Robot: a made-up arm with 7 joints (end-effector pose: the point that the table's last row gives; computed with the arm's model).
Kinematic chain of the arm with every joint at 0, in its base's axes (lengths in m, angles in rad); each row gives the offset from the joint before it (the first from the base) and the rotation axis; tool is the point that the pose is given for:
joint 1: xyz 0 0.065 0 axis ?
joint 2: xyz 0 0.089 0 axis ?
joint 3: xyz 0 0 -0.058 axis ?
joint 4: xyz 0 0 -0.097 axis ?
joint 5: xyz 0 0 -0.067 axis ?
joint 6: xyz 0 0 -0.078 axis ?
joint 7: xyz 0 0 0 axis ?
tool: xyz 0 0 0
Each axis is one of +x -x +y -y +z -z.
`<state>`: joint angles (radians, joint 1 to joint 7).
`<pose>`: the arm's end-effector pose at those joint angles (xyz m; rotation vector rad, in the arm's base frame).
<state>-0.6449 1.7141 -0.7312 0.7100 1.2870 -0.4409 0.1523</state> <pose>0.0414 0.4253 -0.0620 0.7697 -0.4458 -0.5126</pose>
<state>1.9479 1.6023 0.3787 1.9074 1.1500 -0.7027 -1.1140</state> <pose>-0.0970 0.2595 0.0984 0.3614 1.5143 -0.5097</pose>
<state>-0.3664 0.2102 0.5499 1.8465 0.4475 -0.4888 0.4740</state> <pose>0.0760 0.2494 -0.1339 0.1365 -2.0886 -0.1431</pose>
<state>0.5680 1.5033 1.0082 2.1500 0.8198 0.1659 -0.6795</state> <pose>0.0022 0.2364 0.1169 -0.9456 2.6734 -0.3078</pose>
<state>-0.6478 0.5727 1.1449 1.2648 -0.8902 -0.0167 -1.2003</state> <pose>-0.0140 0.3675 -0.1132 2.6598 -0.6200 -0.3269</pose>
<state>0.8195 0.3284 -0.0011 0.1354 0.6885 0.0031 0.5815</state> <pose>0.2200 0.2503 -0.1787 -0.5192 -1.2073 0.4237</pose>
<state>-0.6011 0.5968 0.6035 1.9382 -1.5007 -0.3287 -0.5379</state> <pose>0.0682 0.2754 -0.0976 1.8669 -1.2970 -1.7018</pose>
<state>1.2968 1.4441 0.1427 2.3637 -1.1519 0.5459 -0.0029</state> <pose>0.0197 0.2071 0.0991 -2.3797 0.9656 -0.3515</pose>
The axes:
joint 1: -y
joint 2: +x
joint 3: +z
joint 4: -y
joint 5: +z
joint 6: +y
joint 7: -x

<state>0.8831 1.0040 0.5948 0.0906 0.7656 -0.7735 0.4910</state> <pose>0.1263 0.4105 -0.0897 0.7473 -2.2598 0.9453</pose>
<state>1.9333 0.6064 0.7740 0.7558 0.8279 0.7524 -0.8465</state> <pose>0.1379 0.3596 0.1284 -0.8780 -1.5550 1.5335</pose>
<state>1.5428 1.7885 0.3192 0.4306 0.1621 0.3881 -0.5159</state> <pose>-0.0788 0.4299 0.0597 1.4303 -1.1438 2.0602</pose>
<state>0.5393 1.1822 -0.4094 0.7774 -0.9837 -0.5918 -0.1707</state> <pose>0.1496 0.3777 -0.0682 1.2626 -0.7983 -1.7118</pose>
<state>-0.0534 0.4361 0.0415 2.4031 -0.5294 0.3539 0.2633</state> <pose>0.0952 0.1779 -0.0467 0.7449 -1.7996 -0.7900</pose>
